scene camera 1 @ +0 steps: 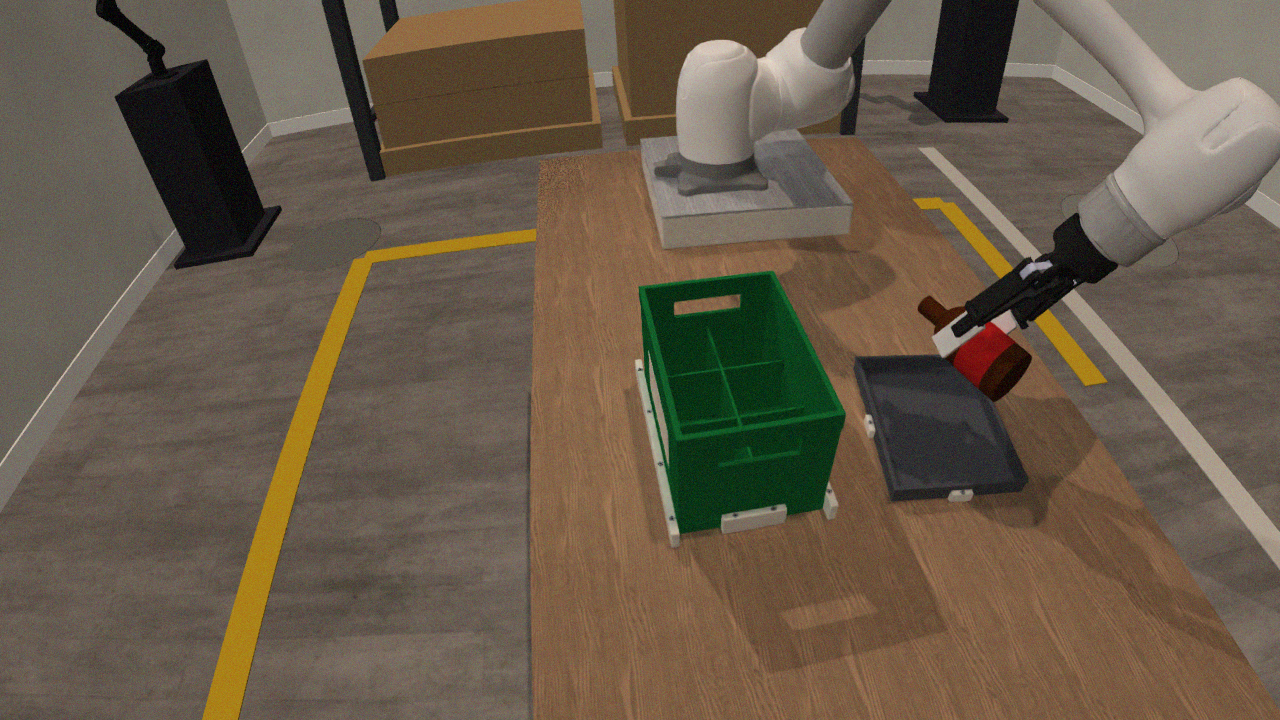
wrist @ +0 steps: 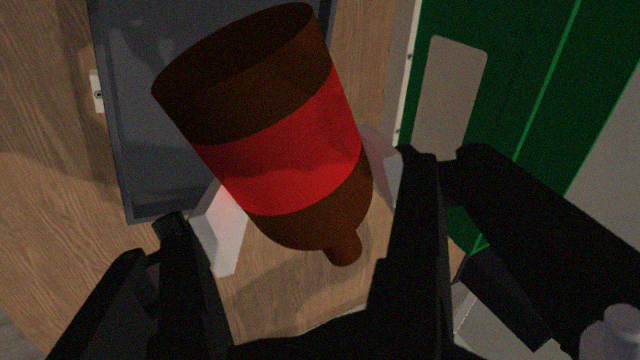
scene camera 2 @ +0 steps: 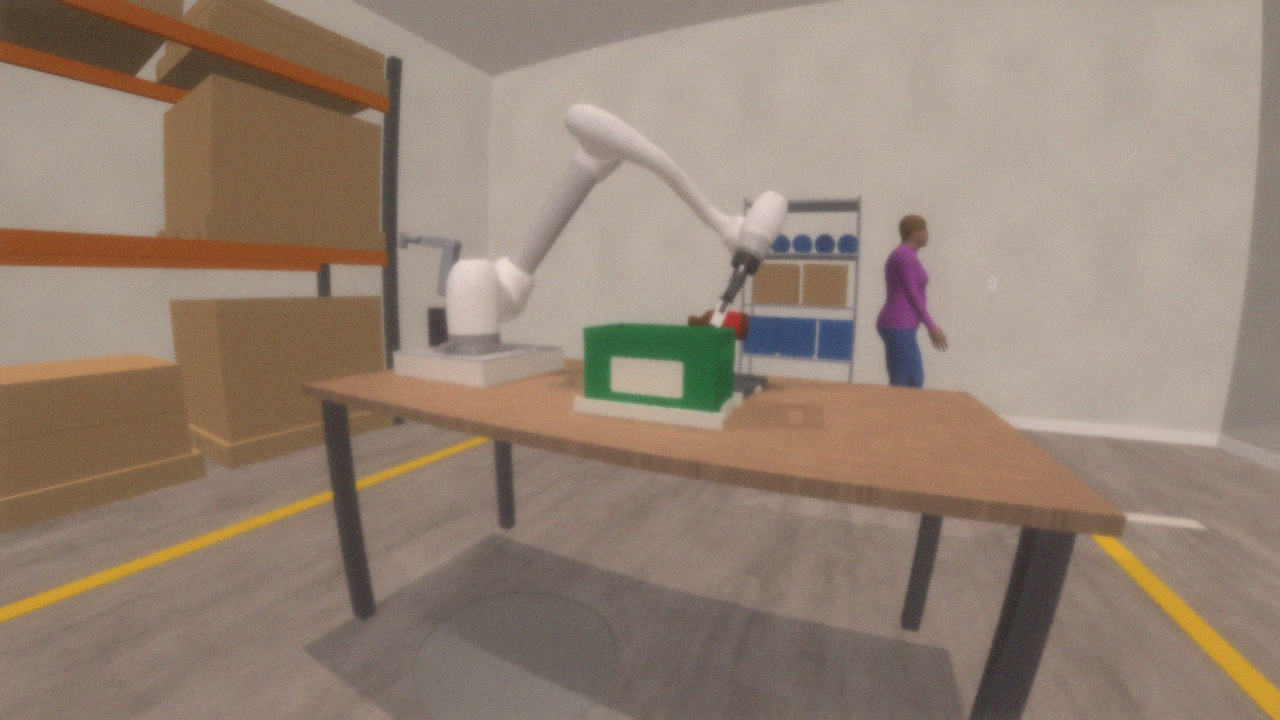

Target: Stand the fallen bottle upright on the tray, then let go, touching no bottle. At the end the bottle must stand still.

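Frame: origin at the arm's base, x ahead, y left, z up, level; metres.
Where they show: gripper, fingertip midpoint: (scene camera 1: 957, 345); arm's base, link origin: (scene camera 1: 716, 173) (scene camera 2: 474, 351).
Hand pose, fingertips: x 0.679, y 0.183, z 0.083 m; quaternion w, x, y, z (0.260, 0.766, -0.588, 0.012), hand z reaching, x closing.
Each offset is from my fingertips to the top centre of the thing. "pt": to the spot under its first point. Level surfaces: height alone.
A brown bottle with a red label @(0.007 m left, 0.006 m ahead, 0.053 m up) (scene camera 1: 984, 353) (scene camera 2: 732, 322) (wrist: 290, 155) is held in the air, strongly tilted. In scene camera 1 its neck points to the upper left and its base to the lower right. My gripper (scene camera 1: 977, 329) (wrist: 301, 167) is shut on it, with one light fingertip pad on each side of its body. The dark grey tray @(pt 0.018 m left, 0.029 m ahead, 0.150 m down) (scene camera 1: 948, 438) (wrist: 155, 125) lies on the table, and the bottle hangs above its back right part in scene camera 1. The gripper also shows in scene camera 2 (scene camera 2: 719, 316), where the crate hides most of the tray.
A green crate with dividers @(0.294 m right, 0.027 m back, 0.020 m up) (scene camera 1: 756, 474) (scene camera 2: 660, 344) (wrist: 505, 90) stands left of the tray in scene camera 1, between white strips on the wooden table @(0.155 m down) (scene camera 1: 590, 608) (scene camera 2: 877, 447). The arm's base stands on a grey block (scene camera 1: 756, 228) at the table's far end. A person (scene camera 2: 905, 286) stands beyond the table.
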